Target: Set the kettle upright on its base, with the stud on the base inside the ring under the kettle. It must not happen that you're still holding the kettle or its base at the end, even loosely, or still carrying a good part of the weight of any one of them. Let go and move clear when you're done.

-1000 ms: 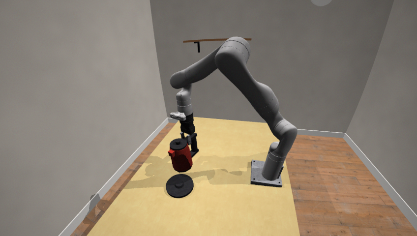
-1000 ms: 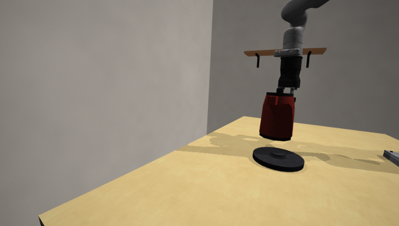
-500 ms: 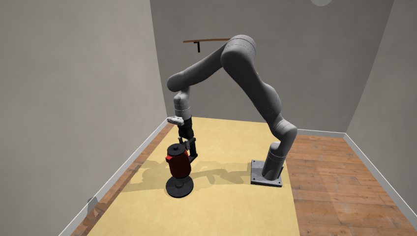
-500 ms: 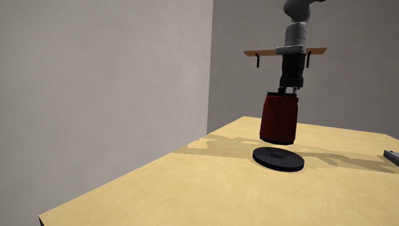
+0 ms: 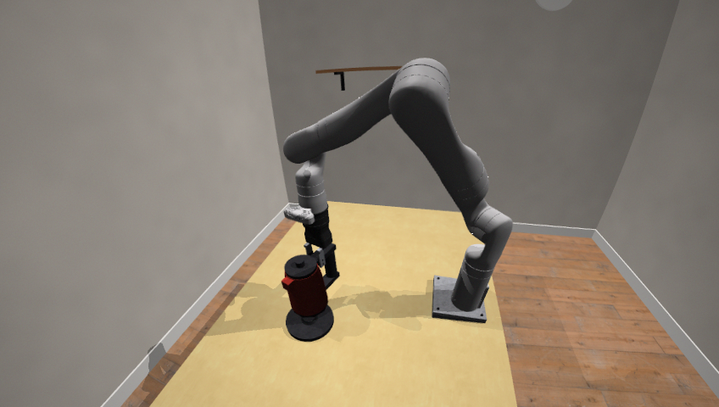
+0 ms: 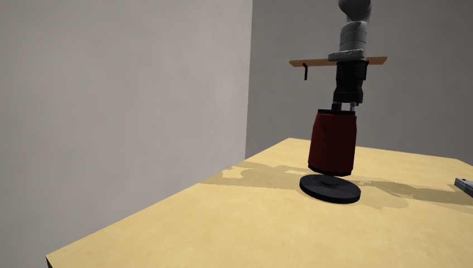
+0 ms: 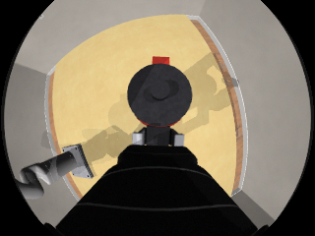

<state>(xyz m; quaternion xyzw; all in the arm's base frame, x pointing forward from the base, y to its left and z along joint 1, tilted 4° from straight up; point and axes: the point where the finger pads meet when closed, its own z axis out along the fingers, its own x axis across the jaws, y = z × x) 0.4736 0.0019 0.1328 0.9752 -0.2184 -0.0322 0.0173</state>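
Now: hand 50 mm above the red kettle, 20 mm to the right of it and 10 mm short of it. The rest, counted from my hand: round black base (170 mm below, 90 mm to the left, 20 mm ahead).
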